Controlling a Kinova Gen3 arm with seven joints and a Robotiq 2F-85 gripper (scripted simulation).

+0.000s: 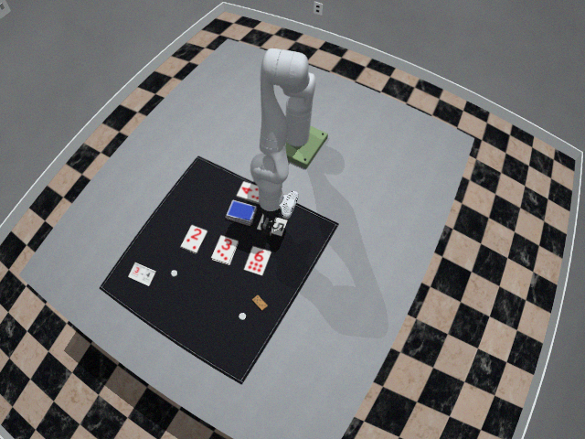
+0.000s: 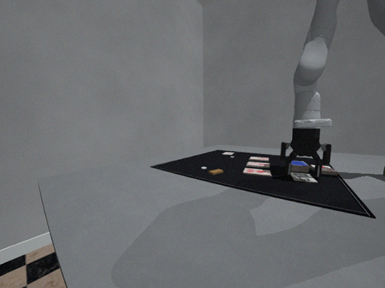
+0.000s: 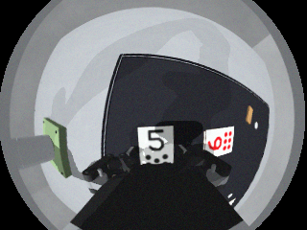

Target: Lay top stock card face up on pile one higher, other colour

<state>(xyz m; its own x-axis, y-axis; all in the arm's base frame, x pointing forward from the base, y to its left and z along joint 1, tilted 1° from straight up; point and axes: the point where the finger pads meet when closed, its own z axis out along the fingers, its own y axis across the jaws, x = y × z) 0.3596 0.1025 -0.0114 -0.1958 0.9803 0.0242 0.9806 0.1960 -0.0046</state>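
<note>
The small wooden block lies 26 cm ahead of my hand, 11 cm to the left of it and 1 cm below it. Also, from my hand: black mat: 20 cm ahead, 11 cm to the right, 3 cm below.
</note>
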